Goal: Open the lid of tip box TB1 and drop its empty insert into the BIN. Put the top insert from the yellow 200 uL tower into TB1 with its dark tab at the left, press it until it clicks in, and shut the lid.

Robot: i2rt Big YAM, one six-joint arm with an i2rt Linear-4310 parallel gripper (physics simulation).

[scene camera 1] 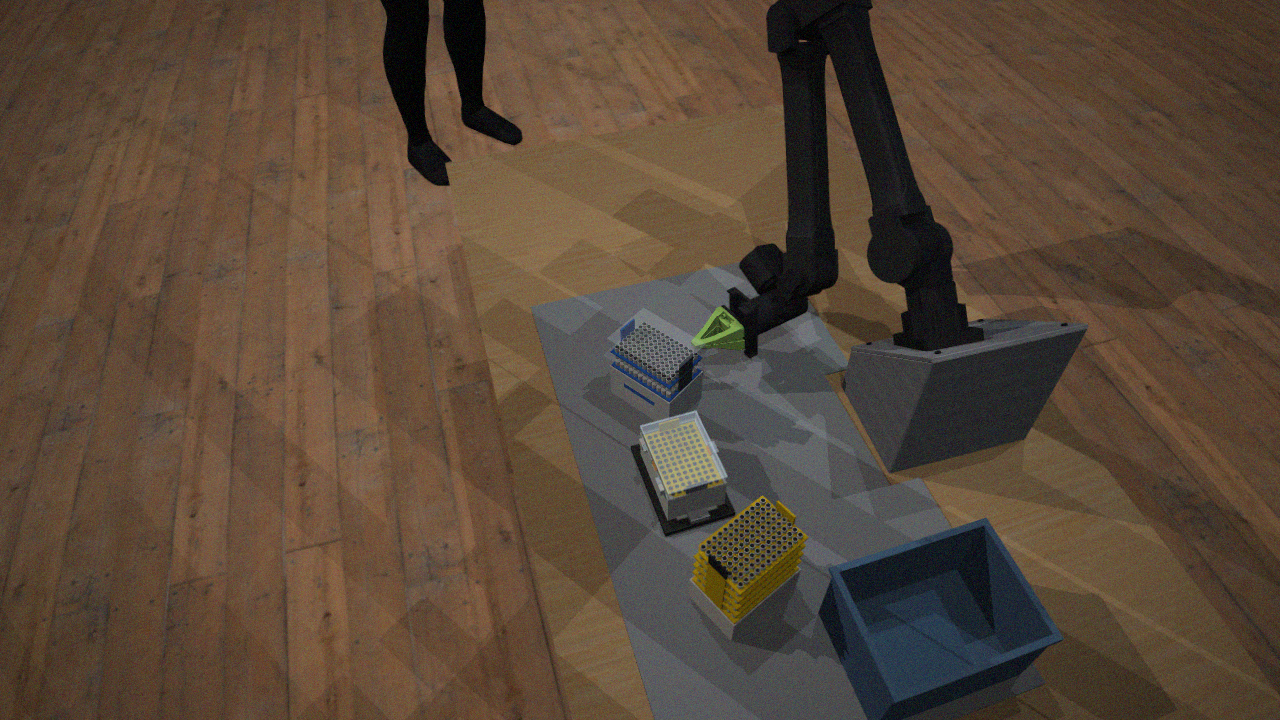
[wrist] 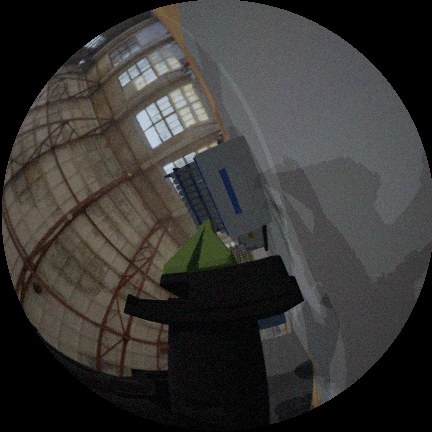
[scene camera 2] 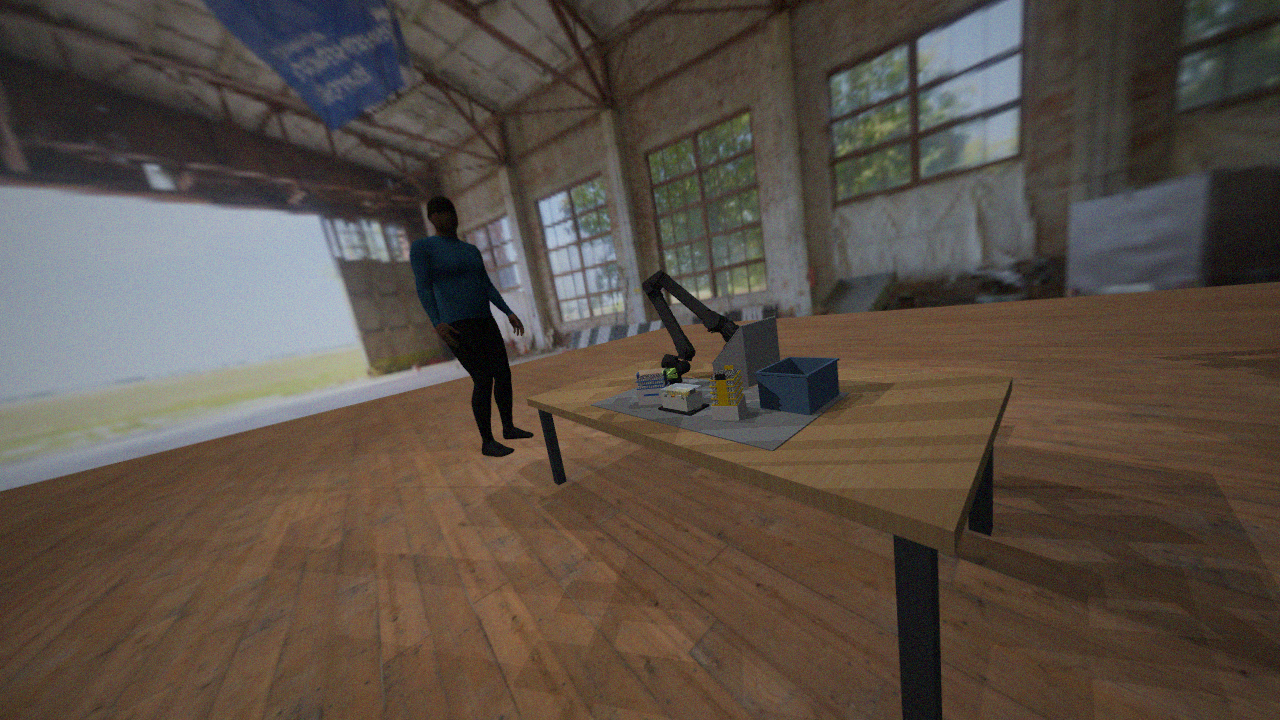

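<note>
Tip box TB1 stands on a black base in the middle of the grey mat. Its clear lid is down over a pale yellow insert. The yellow 200 uL tower stands just in front of it. The blue BIN sits at the mat's near right corner. My gripper has green fingers and is shut on nothing. It hangs low over the far end of the mat, just right of the blue-banded tower, well away from TB1.
The arm's grey base block stands at the mat's right edge. A person stands on the floor beyond the table's far left side. The table's edge runs close to the mat.
</note>
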